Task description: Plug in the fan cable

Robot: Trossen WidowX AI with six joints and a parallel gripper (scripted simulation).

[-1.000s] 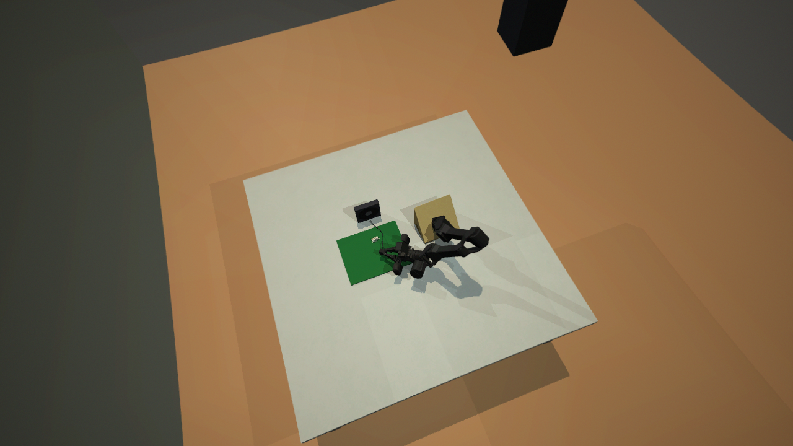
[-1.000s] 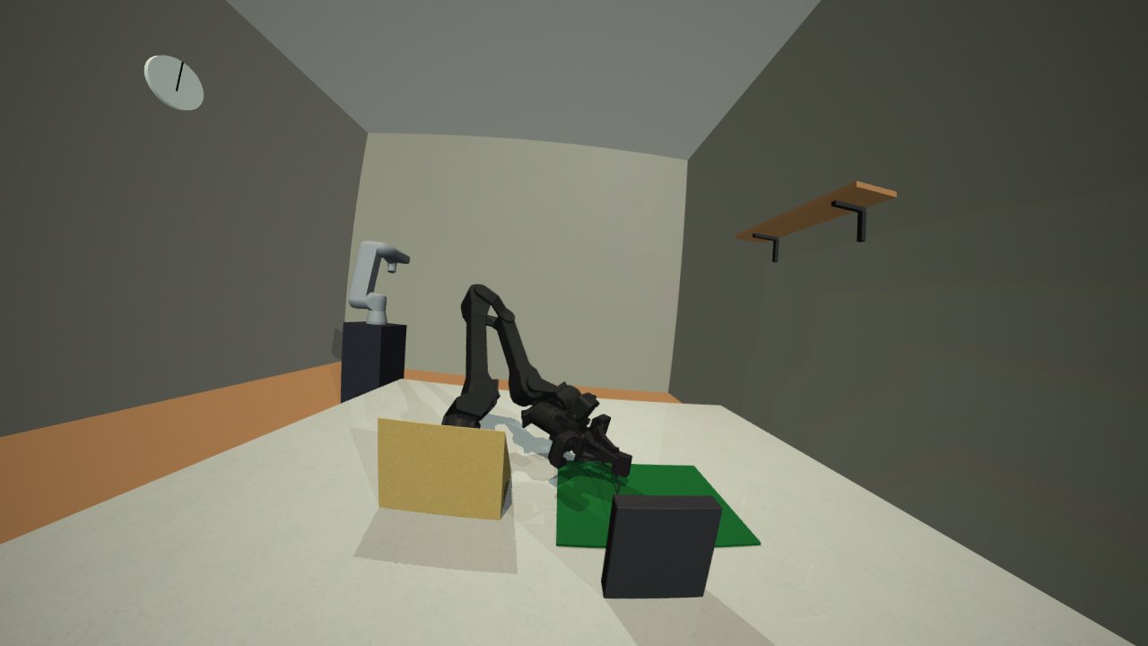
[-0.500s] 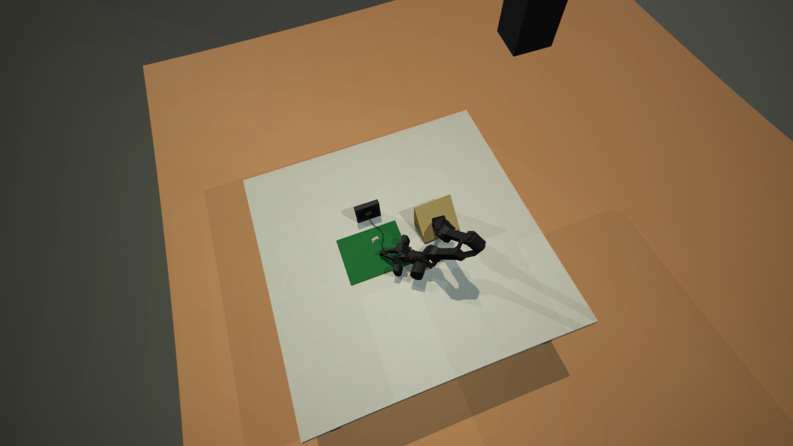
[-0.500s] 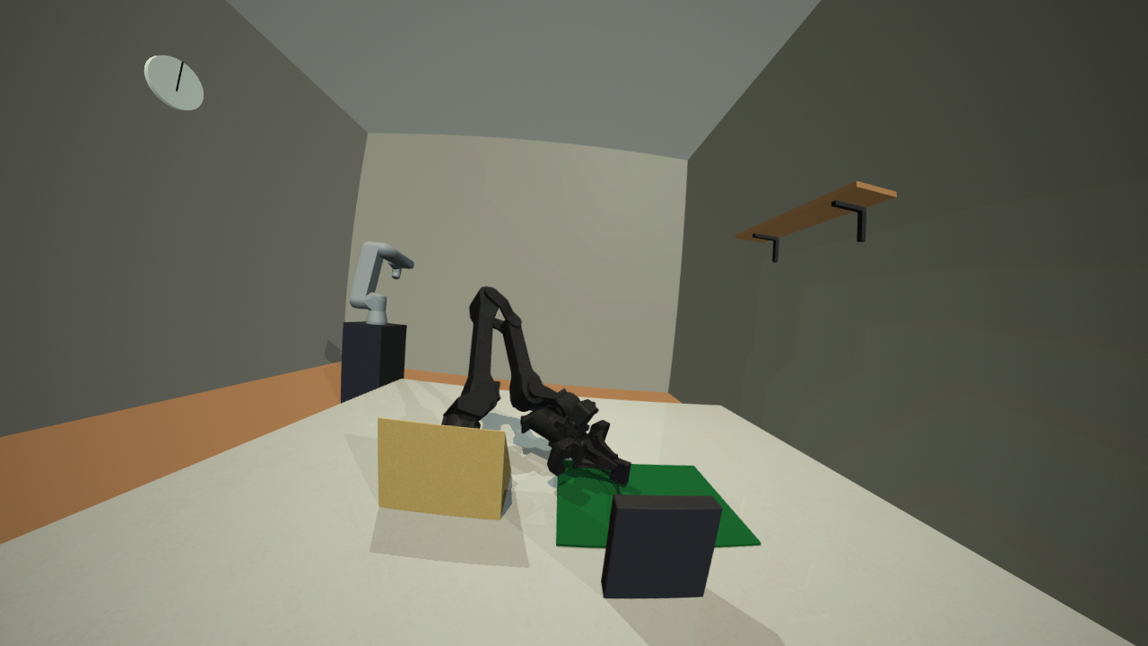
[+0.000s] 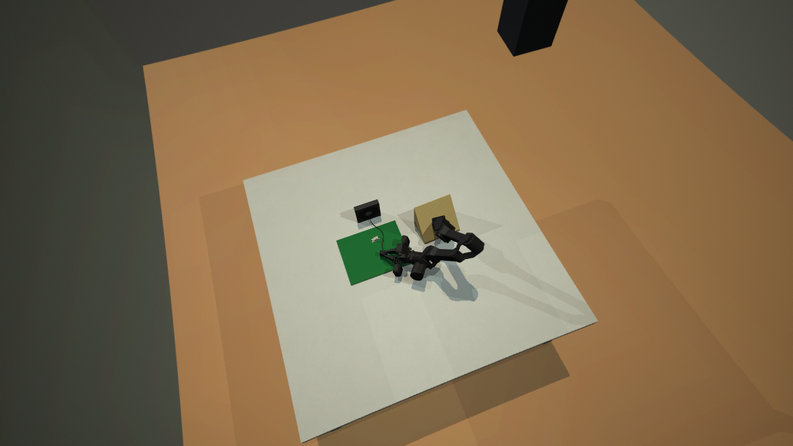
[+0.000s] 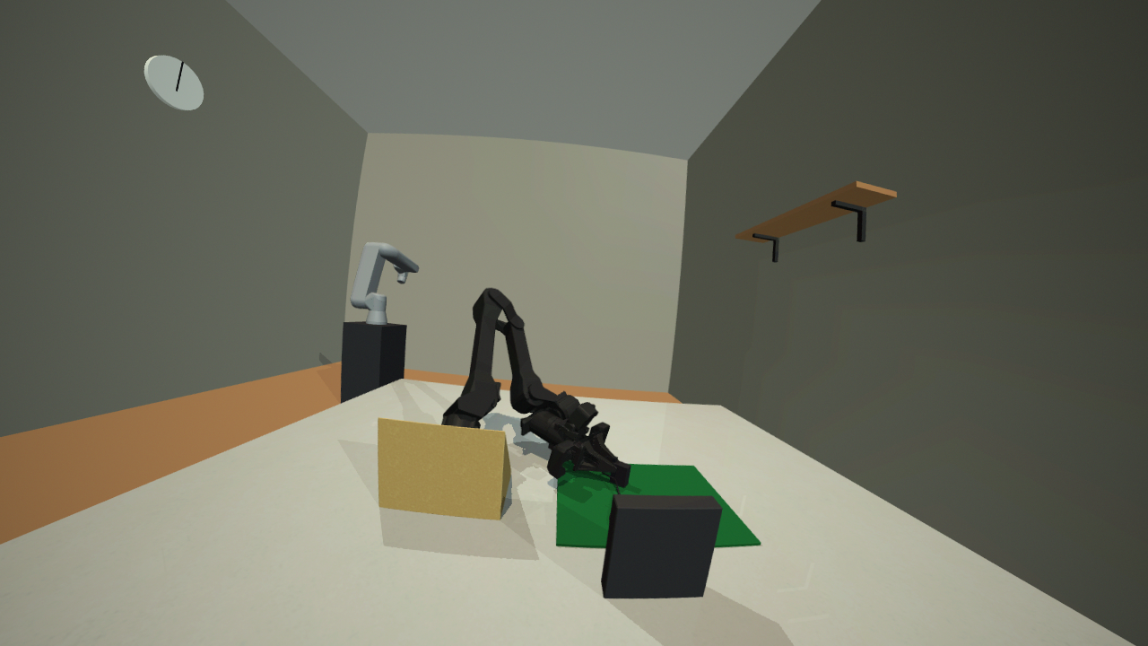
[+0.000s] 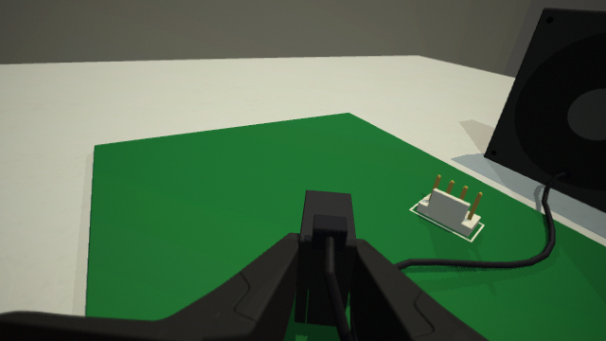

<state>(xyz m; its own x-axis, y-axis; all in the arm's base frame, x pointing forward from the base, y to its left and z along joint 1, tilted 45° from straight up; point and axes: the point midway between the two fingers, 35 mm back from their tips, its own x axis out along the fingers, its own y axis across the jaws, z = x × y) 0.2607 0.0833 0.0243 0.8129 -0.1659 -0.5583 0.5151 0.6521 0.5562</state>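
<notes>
Now: gripper tip 1 cm above the black plug. The rest, counted from my gripper tip: green board (5 cm below, 4 cm to the right, 4 cm ahead); black fan (22 cm to the right, 2 cm above, 1 cm ahead).
</notes>
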